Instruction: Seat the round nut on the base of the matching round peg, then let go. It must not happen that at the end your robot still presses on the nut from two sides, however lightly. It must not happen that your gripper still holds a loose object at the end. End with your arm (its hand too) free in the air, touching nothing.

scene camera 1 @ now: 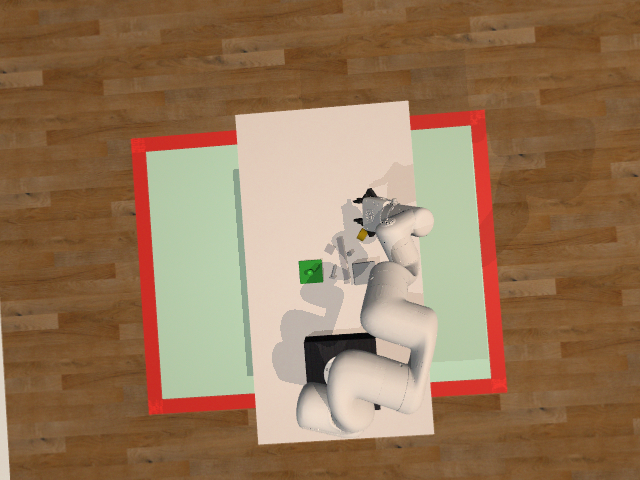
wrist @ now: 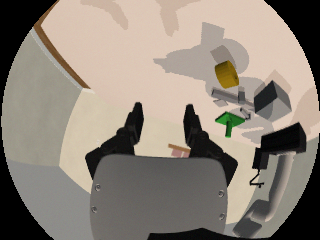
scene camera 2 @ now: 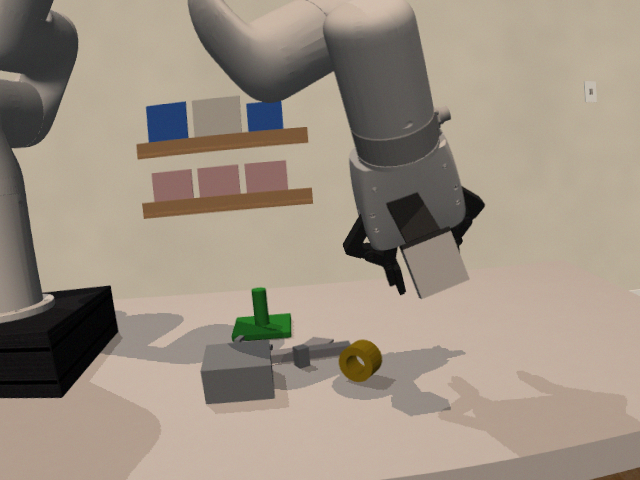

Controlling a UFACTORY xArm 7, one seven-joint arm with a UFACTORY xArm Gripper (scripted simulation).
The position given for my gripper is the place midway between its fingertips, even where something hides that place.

Observation:
I see my gripper [scene camera 2: 425, 276] and a grey block [scene camera 2: 232, 372].
The grey block shows as well in the wrist view [wrist: 272, 103]. My gripper is seen too in scene camera 1 [scene camera 1: 356, 210] and in the wrist view [wrist: 163, 111].

